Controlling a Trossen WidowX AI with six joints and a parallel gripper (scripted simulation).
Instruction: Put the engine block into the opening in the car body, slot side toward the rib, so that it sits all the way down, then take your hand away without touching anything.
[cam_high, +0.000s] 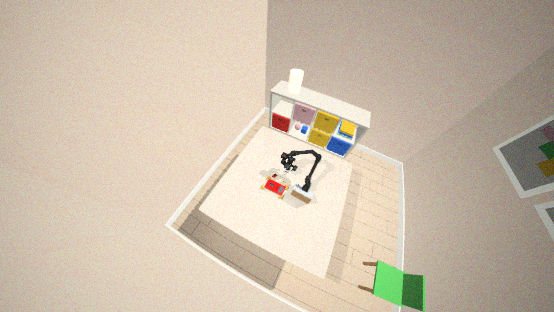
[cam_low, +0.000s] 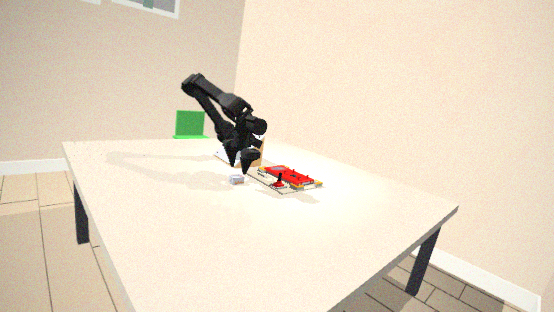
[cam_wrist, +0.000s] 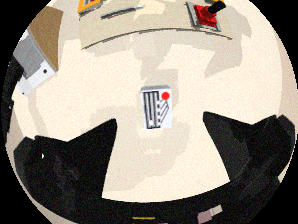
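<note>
Now: gripper tip 10 mm past the engine block and 40 mm above it.
</note>
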